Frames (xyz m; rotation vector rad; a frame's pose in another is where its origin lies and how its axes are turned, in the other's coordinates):
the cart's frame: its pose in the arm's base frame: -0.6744 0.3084 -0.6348 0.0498 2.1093 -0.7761
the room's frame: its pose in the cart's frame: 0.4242 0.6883 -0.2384 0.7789 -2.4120 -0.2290
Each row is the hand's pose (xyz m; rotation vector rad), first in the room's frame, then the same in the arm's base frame.
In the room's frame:
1: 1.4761 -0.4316 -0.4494 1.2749 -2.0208 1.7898
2: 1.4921 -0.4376 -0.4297 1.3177 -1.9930 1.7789
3: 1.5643 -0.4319 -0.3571 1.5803 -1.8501 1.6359
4: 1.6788 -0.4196 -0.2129 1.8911 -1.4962 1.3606
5: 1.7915 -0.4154 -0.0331 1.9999 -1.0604 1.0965
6: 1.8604 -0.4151 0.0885 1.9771 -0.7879 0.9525
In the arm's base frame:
1: -0.2816 -0.4661 -0.6191 -0.1521 -1.7340 2.0044
2: -0.2814 -0.4677 -0.5931 -0.1079 -1.7288 1.9925
3: -0.2512 -0.4648 -0.4951 0.1660 -1.7470 1.8758
4: -0.2073 -0.4418 -0.3173 0.5504 -1.6816 1.5773
5: -0.1788 -0.4024 -0.1107 0.7925 -1.5034 1.2079
6: -0.1657 -0.3730 0.0253 0.8703 -1.3568 0.9733

